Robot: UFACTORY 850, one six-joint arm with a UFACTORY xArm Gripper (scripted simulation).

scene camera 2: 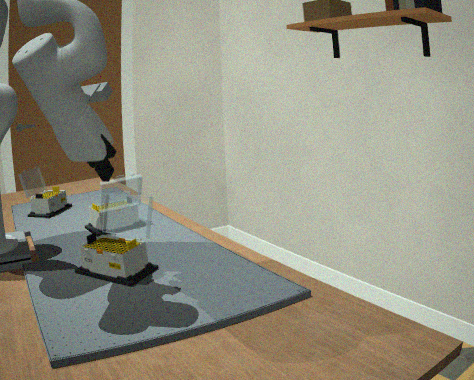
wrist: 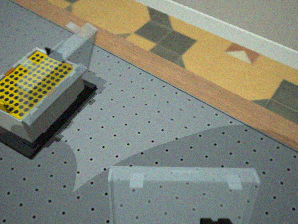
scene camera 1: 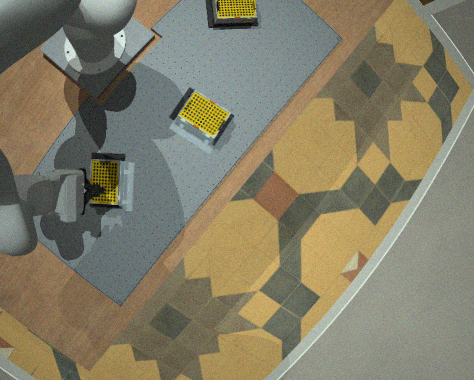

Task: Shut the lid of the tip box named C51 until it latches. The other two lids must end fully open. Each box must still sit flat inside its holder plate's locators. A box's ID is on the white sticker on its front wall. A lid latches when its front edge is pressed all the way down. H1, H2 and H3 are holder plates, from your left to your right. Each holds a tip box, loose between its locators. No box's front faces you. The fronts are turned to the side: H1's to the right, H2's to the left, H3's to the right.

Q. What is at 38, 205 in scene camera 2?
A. A tip box.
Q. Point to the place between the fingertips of the gripper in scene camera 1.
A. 101, 190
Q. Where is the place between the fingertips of the gripper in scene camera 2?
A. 108, 176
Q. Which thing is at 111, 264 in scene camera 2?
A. A tip box.
